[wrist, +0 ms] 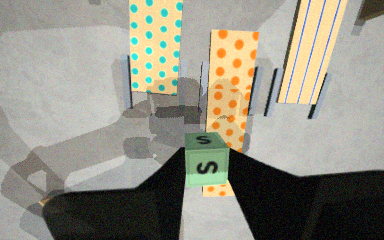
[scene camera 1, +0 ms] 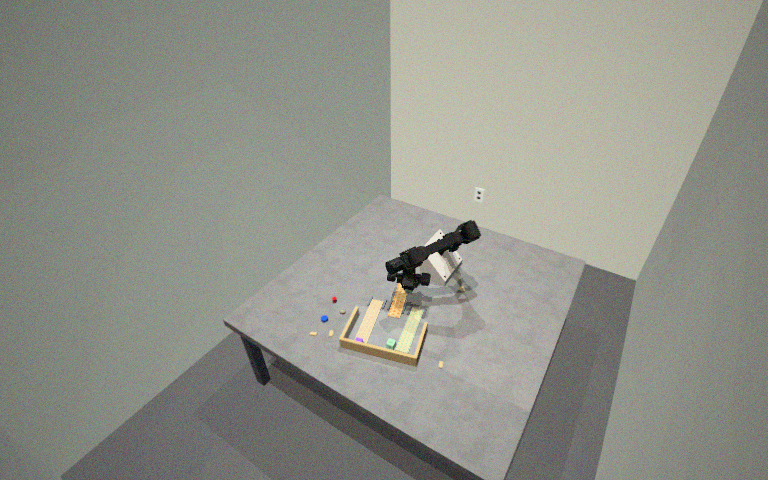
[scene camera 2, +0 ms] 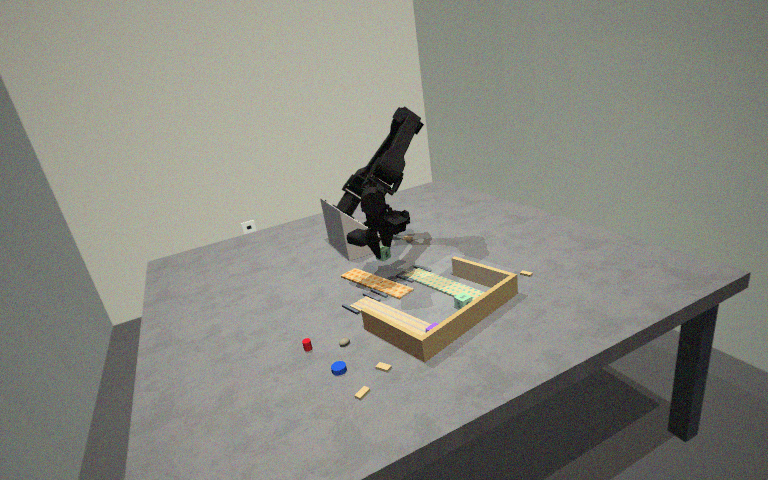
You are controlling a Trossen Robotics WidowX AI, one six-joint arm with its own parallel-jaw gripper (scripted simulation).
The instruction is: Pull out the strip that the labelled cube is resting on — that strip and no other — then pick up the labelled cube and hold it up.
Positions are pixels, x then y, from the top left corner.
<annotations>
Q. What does my gripper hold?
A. A green cube marked s.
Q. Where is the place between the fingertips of my gripper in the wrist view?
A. At 202, 151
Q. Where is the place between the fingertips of my gripper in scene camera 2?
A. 383, 256
</annotations>
